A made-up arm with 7 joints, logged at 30 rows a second.
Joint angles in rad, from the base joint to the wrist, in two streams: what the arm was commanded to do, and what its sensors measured. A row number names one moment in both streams.
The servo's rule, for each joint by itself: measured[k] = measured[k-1] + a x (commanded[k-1-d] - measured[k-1]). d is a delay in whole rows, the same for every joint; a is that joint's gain. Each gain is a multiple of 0.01, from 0.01 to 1. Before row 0 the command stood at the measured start. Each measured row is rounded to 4 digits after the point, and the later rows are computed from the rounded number. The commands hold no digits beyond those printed.
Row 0, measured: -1.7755, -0.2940, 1.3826, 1.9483, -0.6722, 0.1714, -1.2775
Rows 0 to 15, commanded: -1.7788, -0.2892, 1.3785, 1.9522, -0.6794, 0.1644, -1.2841; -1.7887, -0.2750, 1.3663, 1.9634, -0.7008, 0.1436, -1.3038; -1.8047, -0.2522, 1.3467, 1.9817, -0.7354, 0.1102, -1.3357; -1.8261, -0.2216, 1.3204, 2.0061, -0.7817, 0.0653, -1.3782; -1.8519, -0.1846, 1.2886, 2.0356, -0.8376, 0.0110, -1.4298; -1.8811, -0.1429, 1.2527, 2.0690, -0.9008, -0.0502, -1.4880; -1.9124, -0.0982, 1.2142, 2.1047, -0.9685, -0.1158, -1.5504; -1.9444, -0.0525, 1.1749, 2.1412, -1.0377, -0.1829, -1.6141; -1.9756, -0.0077, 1.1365, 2.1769, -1.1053, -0.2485, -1.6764; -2.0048, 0.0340, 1.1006, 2.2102, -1.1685, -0.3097, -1.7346; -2.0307, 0.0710, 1.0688, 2.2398, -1.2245, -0.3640, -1.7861; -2.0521, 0.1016, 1.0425, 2.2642, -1.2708, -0.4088, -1.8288; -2.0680, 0.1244, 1.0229, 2.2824, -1.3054, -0.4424, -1.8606; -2.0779, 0.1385, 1.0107, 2.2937, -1.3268, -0.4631, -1.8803; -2.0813, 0.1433, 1.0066, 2.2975, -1.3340, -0.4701, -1.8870; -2.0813, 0.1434, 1.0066, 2.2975, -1.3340, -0.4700, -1.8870
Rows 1 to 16, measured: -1.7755, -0.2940, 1.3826, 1.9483, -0.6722, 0.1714, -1.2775; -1.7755, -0.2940, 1.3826, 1.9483, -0.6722, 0.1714, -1.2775; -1.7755, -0.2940, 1.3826, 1.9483, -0.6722, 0.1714, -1.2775; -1.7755, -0.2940, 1.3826, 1.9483, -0.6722, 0.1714, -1.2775; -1.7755, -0.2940, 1.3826, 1.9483, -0.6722, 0.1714, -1.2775; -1.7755, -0.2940, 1.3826, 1.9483, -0.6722, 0.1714, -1.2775; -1.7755, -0.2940, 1.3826, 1.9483, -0.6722, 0.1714, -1.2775; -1.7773, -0.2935, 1.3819, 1.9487, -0.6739, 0.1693, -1.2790; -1.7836, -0.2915, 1.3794, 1.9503, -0.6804, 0.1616, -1.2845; -1.7952, -0.2872, 1.3742, 1.9538, -0.6936, 0.1462, -1.2958; -1.8122, -0.2800, 1.3656, 1.9596, -0.7147, 0.1219, -1.3139; -1.8340, -0.2695, 1.3533, 1.9680, -0.7442, 0.0886, -1.3394; -1.8599, -0.2556, 1.3372, 1.9791, -0.7818, 0.0470, -1.3721; -1.8888, -0.2383, 1.3175, 1.9929, -0.8266, -0.0018, -1.4113; -1.9194, -0.2179, 1.2947, 2.0092, -0.8773, -0.0561, -1.4559; -1.9503, -0.1948, 1.2694, 2.0276, -0.9320, -0.1138, -1.5044
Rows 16 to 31, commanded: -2.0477, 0.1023, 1.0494, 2.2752, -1.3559, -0.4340, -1.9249; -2.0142, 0.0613, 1.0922, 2.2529, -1.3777, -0.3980, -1.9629; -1.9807, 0.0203, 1.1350, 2.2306, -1.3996, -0.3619, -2.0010; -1.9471, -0.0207, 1.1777, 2.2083, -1.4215, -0.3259, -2.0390; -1.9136, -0.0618, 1.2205, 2.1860, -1.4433, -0.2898, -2.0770; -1.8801, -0.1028, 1.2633, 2.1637, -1.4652, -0.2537, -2.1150; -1.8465, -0.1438, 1.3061, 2.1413, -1.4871, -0.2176, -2.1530; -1.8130, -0.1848, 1.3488, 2.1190, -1.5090, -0.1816, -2.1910; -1.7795, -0.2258, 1.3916, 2.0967, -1.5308, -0.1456, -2.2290; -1.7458, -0.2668, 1.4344, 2.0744, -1.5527, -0.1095, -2.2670; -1.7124, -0.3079, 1.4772, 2.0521, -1.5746, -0.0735, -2.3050; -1.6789, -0.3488, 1.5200, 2.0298, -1.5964, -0.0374, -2.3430; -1.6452, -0.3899, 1.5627, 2.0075, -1.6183, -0.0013, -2.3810; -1.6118, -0.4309, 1.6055, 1.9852, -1.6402, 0.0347, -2.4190; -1.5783, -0.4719, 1.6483, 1.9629, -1.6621, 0.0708, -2.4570; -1.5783, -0.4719, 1.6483, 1.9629, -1.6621, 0.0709, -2.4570
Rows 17 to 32, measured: -1.9803, -0.1696, 1.2424, 2.0477, -0.9888, -0.1726, -1.5550; -2.0080, -0.1431, 1.2146, 2.0688, -1.0454, -0.2300, -1.6058; -2.0323, -0.1162, 1.1871, 2.0903, -1.0995, -0.2836, -1.6549; -2.0519, -0.0897, 1.1608, 2.1114, -1.1489, -0.3312, -1.7002; -2.0662, -0.0646, 1.1368, 2.1315, -1.1916, -0.3708, -1.7398; -2.0745, -0.0417, 1.1160, 2.1498, -1.2258, -0.4006, -1.7722; -2.0782, -0.0213, 1.0985, 2.1660, -1.2518, -0.4214, -1.7975; -2.0614, -0.0077, 1.0906, 2.1780, -1.2768, -0.4252, -1.8255; -2.0354, -0.0001, 1.0909, 2.1862, -1.3010, -0.4170, -1.8557; -2.0053, 0.0021, 1.0980, 2.1911, -1.3247, -0.4005, -1.8877; -1.9733, -0.0004, 1.1108, 2.1930, -1.3479, -0.3781, -1.9210; -1.9405, -0.0072, 1.1284, 2.1922, -1.3708, -0.3516, -1.9553; -1.9073, -0.0177, 1.1500, 2.1891, -1.3935, -0.3222, -1.9904; -1.8739, -0.0316, 1.1750, 2.1838, -1.4160, -0.2908, -2.0262; -1.8404, -0.0485, 1.2028, 2.1767, -1.4383, -0.2580, -2.0625; -1.8069, -0.0680, 1.2330, 2.1679, -1.4605, -0.2243, -2.0991
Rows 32 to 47, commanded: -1.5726, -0.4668, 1.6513, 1.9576, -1.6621, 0.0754, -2.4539; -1.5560, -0.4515, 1.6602, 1.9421, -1.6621, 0.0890, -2.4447; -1.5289, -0.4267, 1.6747, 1.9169, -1.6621, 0.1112, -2.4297; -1.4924, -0.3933, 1.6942, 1.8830, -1.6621, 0.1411, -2.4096; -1.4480, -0.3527, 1.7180, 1.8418, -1.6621, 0.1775, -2.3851; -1.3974, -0.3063, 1.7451, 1.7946, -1.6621, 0.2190, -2.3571; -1.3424, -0.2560, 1.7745, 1.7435, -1.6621, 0.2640, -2.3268; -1.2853, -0.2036, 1.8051, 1.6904, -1.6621, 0.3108, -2.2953; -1.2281, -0.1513, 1.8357, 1.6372, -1.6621, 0.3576, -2.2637; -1.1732, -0.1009, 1.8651, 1.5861, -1.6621, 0.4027, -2.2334; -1.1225, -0.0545, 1.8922, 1.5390, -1.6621, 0.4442, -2.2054; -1.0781, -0.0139, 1.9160, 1.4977, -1.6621, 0.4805, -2.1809; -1.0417, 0.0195, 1.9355, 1.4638, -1.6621, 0.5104, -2.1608; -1.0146, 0.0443, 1.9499, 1.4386, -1.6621, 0.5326, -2.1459; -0.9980, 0.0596, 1.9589, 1.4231, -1.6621, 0.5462, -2.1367; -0.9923, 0.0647, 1.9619, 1.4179, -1.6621, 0.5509, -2.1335
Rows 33 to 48, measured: -1.7733, -0.0899, 1.2652, 2.1576, -1.4826, -0.1899, -2.1360; -1.7398, -0.1139, 1.2991, 2.1460, -1.5047, -0.1550, -2.1732; -1.7063, -0.1397, 1.3344, 2.1332, -1.5267, -0.1197, -2.2106; -1.6727, -0.1672, 1.3709, 2.1194, -1.5487, -0.0842, -2.2481; -1.6392, -0.1962, 1.4084, 2.1046, -1.5707, -0.0485, -2.2857; -1.6057, -0.2265, 1.4468, 2.0890, -1.5926, -0.0127, -2.3234; -1.5906, -0.2535, 1.4790, 2.0751, -1.6093, 0.0124, -2.3528; -1.5807, -0.2770, 1.5066, 2.0622, -1.6220, 0.0313, -2.3750; -1.5671, -0.2962, 1.5312, 2.0490, -1.6316, 0.0486, -2.3903; -1.5461, -0.3106, 1.5542, 2.0345, -1.6389, 0.0674, -2.3990; -1.5166, -0.3197, 1.5766, 2.0178, -1.6445, 0.0895, -2.4013; -1.4789, -0.3233, 1.5992, 1.9984, -1.6487, 0.1159, -2.3977; -1.4341, -0.3214, 1.6225, 1.9760, -1.6519, 0.1468, -2.3888; -1.3837, -0.3142, 1.6468, 1.9504, -1.6543, 0.1820, -2.3752; -1.3296, -0.3020, 1.6721, 1.9218, -1.6562, 0.2206, -2.3576; -1.2738, -0.2854, 1.6983, 1.8905, -1.6576, 0.2617, -2.3369
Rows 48 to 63, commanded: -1.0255, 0.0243, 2.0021, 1.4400, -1.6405, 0.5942, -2.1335; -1.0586, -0.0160, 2.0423, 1.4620, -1.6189, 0.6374, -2.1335; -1.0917, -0.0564, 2.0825, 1.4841, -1.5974, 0.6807, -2.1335; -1.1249, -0.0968, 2.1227, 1.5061, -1.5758, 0.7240, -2.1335; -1.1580, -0.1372, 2.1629, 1.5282, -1.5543, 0.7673, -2.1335; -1.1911, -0.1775, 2.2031, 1.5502, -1.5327, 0.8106, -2.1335; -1.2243, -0.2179, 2.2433, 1.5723, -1.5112, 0.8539, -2.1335; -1.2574, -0.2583, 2.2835, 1.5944, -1.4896, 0.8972, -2.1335; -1.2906, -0.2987, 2.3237, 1.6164, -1.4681, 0.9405, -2.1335; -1.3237, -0.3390, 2.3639, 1.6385, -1.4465, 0.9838, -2.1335; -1.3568, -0.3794, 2.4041, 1.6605, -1.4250, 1.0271, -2.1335; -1.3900, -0.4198, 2.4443, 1.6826, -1.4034, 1.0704, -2.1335; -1.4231, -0.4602, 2.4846, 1.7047, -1.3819, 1.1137, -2.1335; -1.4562, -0.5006, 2.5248, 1.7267, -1.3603, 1.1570, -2.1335; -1.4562, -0.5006, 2.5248, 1.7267, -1.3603, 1.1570, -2.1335; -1.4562, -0.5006, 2.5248, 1.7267, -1.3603, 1.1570, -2.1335
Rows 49 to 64, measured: -1.2185, -0.2651, 1.7250, 1.8570, -1.6587, 0.3040, -2.3141; -1.1657, -0.2419, 1.7518, 1.8220, -1.6595, 0.3461, -2.2902; -1.1175, -0.2168, 1.7781, 1.7863, -1.6601, 0.3864, -2.2662; -1.0758, -0.1908, 1.8033, 1.7508, -1.6606, 0.4236, -2.2430; -1.0421, -0.1649, 1.8268, 1.7165, -1.6610, 0.4563, -2.2216; -1.0178, -0.1402, 1.8479, 1.6842, -1.6613, 0.4833, -2.2029; -1.0038, -0.1177, 1.8661, 1.6549, -1.6615, 0.5036, -2.1876; -1.0157, -0.1021, 1.8879, 1.6313, -1.6565, 0.5308, -2.1757; -1.0393, -0.0926, 1.9126, 1.6127, -1.6475, 0.5628, -2.1664; -1.0681, -0.0886, 1.9398, 1.5986, -1.6355, 0.5982, -2.1592; -1.0993, -0.0895, 1.9691, 1.5884, -1.6212, 0.6359, -2.1535; -1.1316, -0.0947, 2.0001, 1.5818, -1.6051, 0.6753, -2.1491; -1.1643, -0.1038, 2.0326, 1.5783, -1.5877, 0.7159, -2.1457; -1.1973, -0.1164, 2.0663, 1.5776, -1.5693, 0.7573, -2.1430; -1.2304, -0.1320, 2.1011, 1.5794, -1.5502, 0.7993, -2.1409; -1.2635, -0.1503, 2.1367, 1.5835, -1.5305, 0.8417, -2.1393
